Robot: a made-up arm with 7 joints. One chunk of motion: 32 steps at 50 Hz.
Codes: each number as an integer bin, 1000 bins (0 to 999) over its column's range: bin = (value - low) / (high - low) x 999, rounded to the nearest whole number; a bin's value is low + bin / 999 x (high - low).
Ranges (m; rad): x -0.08..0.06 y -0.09..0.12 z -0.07..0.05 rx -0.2..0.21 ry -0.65..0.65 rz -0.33..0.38
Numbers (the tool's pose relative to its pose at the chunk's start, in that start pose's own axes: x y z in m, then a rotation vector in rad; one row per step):
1: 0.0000 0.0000 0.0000 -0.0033 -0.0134 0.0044
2: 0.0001 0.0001 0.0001 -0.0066 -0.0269 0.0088
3: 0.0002 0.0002 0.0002 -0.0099 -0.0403 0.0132
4: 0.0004 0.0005 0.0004 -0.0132 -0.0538 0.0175
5: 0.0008 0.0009 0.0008 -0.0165 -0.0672 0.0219
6: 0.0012 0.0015 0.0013 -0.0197 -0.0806 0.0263
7: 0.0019 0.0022 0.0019 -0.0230 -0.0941 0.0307
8: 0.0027 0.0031 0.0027 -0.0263 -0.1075 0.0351
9: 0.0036 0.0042 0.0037 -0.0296 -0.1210 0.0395
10: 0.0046 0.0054 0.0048 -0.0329 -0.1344 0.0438
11: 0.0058 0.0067 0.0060 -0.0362 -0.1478 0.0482
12: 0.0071 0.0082 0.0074 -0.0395 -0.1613 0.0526
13: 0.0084 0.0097 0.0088 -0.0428 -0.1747 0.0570
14: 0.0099 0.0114 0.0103 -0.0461 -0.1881 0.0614
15: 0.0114 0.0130 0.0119 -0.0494 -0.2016 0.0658
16: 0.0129 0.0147 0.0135 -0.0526 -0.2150 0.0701
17: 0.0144 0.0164 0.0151 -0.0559 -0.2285 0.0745
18: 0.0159 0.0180 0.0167 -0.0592 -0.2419 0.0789
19: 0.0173 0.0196 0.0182 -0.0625 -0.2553 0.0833
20: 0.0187 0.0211 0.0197 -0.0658 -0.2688 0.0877
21: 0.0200 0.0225 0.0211 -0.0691 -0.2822 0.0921
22: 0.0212 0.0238 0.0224 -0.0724 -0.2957 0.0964
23: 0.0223 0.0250 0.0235 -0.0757 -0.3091 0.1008
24: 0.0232 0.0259 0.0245 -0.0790 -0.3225 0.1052
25: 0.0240 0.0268 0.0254 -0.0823 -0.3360 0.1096
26: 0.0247 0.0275 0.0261 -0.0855 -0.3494 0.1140
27: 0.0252 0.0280 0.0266 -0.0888 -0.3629 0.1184
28: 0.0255 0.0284 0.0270 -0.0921 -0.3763 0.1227
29: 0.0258 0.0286 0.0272 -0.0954 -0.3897 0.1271
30: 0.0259 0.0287 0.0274 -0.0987 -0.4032 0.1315
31: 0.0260 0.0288 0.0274 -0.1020 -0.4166 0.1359
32: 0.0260 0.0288 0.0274 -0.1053 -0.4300 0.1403
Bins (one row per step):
1: 571 428 583 479 489 471
2: 572 429 584 471 479 477
3: 572 429 584 463 469 483
4: 574 431 586 455 458 489
5: 577 432 589 447 448 495
6: 579 435 594 439 438 501
7: 584 439 599 431 427 508
8: 590 443 605 423 417 514
9: 597 448 614 415 407 520
10: 604 454 623 407 396 526
11: 612 460 633 399 386 532
12: 622 467 644 391 376 538
13: 631 474 656 383 365 545
14: 642 482 668 375 355 551
15: 652 490 682 367 345 557
16: 663 498 695 359 334 563
17: 674 506 708 351 324 569
18: 684 514 722 343 314 575
19: 694 521 734 335 303 582
20: 704 529 747 327 293 588
21: 714 535 758 319 283 594
22: 722 541 769 311 272 600
23: 730 547 778 303 262 606
24: 736 551 787 295 252 612
25: 742 556 794 287 241 619
26: 747 559 800 279 231 625
27: 751 561 804 271 221 631
28: 753 563 808 263 210 637
29: 755 564 809 255 200 643
30: 756 565 811 247 190 649
31: 756 565 811 239 179 656
32: 756 565 811 231 169 662

